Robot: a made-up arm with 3 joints. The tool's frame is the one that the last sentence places.
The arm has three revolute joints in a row. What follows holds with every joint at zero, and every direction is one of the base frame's.
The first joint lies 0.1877 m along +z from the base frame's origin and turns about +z.
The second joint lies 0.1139 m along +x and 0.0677 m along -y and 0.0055 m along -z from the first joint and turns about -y.
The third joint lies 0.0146 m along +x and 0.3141 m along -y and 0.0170 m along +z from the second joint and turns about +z.
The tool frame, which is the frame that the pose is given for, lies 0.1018 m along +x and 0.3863 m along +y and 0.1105 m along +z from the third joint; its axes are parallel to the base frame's.
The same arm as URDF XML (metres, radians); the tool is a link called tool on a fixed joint. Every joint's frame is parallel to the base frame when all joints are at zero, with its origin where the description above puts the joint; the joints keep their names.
<robot name="arm">
<link name="base_link"/>
<link name="link1"/>
<link name="link2"/>
<link name="link3"/>
<link name="tool"/>
<joint name="joint 1" type="continuous"><parent link="base_link"/><child link="link1"/><origin xyz="0.0000 0.0000 0.1877"/><axis xyz="0 0 1"/></joint>
<joint name="joint 2" type="continuous"><parent link="link1"/><child link="link2"/><origin xyz="0.1139 -0.0677 -0.0055"/><axis xyz="0 -1 0"/></joint>
<joint name="joint 3" type="continuous"><parent link="link2"/><child link="link3"/><origin xyz="0.0146 -0.3141 0.0170"/><axis xyz="0 0 1"/></joint>
<joint name="tool_joint" type="fixed"><parent link="link3"/><child link="tool"/><origin xyz="0.1018 0.3863 0.1105"/></joint>
</robot>

